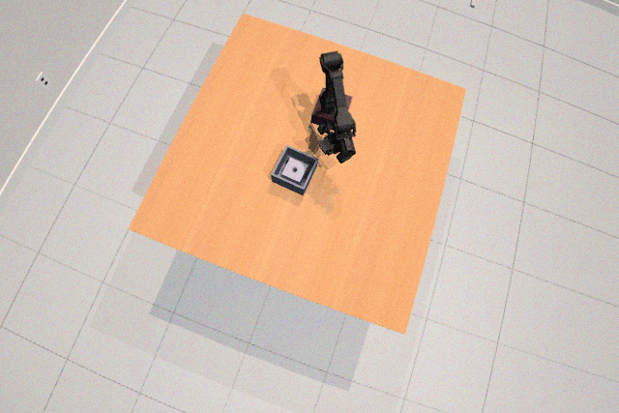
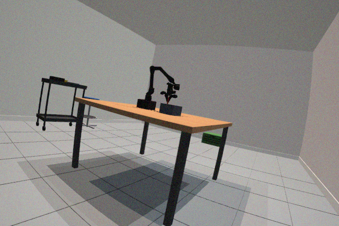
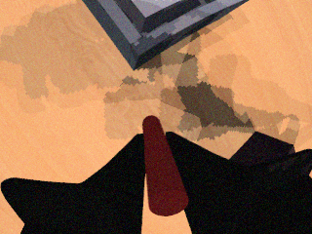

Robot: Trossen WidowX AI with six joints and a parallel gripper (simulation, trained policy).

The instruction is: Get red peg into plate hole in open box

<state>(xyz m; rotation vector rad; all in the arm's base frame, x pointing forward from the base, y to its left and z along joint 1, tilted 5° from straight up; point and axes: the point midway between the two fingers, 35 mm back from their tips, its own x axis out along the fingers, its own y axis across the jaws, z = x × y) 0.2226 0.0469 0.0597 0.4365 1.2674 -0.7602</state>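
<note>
The plate is 100 mm ahead of my gripper tip, 130 mm to the right of it and 70 mm below it. Round my gripper tip: dark box: 100 mm ahead, 130 mm to the right, 90 mm below; then red peg: 10 mm above.
</note>
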